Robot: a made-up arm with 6 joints.
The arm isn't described. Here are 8 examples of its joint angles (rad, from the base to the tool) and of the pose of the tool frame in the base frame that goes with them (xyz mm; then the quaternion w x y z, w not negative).
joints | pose
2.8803 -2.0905 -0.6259 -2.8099 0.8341 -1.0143 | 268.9 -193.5 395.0 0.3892 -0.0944 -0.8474 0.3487
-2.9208 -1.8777 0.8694 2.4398 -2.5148 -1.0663 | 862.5 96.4 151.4 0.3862 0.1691 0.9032 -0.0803
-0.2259 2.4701 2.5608 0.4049 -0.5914 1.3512 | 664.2 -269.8 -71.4 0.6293 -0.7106 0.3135 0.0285
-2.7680 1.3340 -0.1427 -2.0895 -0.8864 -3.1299 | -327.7 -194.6 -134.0 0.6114 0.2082 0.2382 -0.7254
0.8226 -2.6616 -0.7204 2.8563 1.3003 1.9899 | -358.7 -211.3 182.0 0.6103 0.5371 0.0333 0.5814
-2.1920 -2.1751 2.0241 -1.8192 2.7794 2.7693 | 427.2 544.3 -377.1 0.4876 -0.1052 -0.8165 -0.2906
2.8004 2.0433 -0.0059 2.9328 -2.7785 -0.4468 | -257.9 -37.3 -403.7 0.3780 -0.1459 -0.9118 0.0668
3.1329 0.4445 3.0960 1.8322 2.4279 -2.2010 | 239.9 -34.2 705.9 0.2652 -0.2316 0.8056 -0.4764
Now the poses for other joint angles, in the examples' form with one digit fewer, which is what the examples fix.
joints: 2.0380 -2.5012 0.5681 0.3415 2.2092 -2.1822
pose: 422 -576 -178 0.468 0.199 0.861 0.019
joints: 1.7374 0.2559 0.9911 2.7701 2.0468 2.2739
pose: -181 380 961 0.514 -0.243 0.673 0.473
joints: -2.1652 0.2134 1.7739 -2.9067 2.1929 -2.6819
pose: 27 -175 1073 0.401 0.203 0.313 -0.837
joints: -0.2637 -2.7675 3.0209 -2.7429 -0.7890 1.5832
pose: 213 61 -473 0.819 0.561 -0.093 0.078
